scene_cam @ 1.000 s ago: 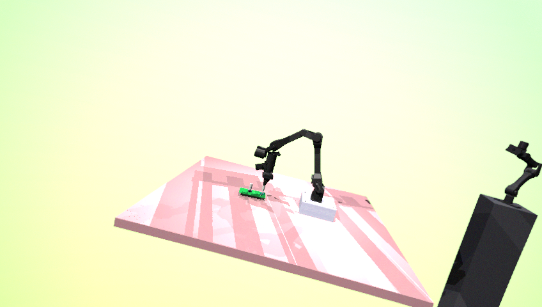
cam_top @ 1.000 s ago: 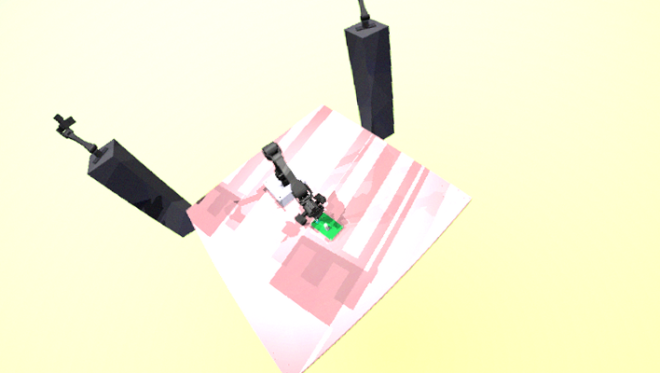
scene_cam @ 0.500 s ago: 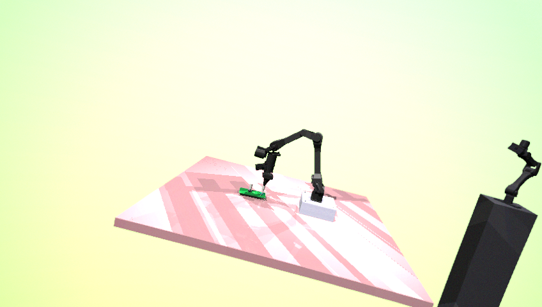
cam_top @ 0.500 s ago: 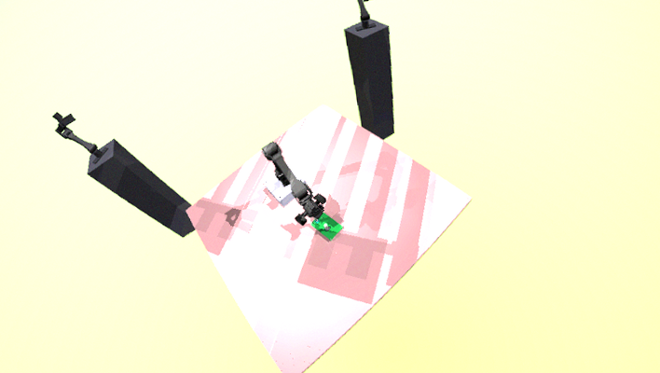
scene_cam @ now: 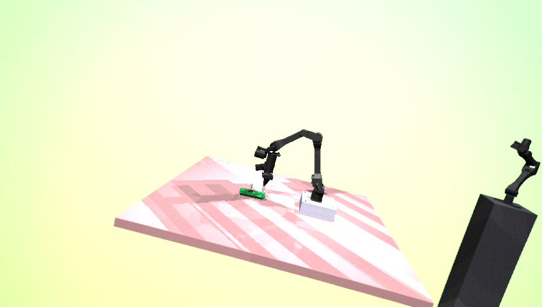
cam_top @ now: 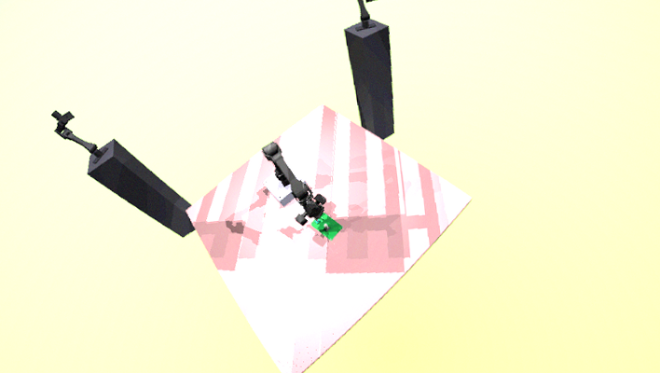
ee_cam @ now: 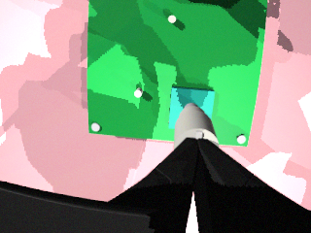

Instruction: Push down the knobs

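Now: gripper tip 7 cm short of the knob, 2 cm to the right of it and 2 cm above it.
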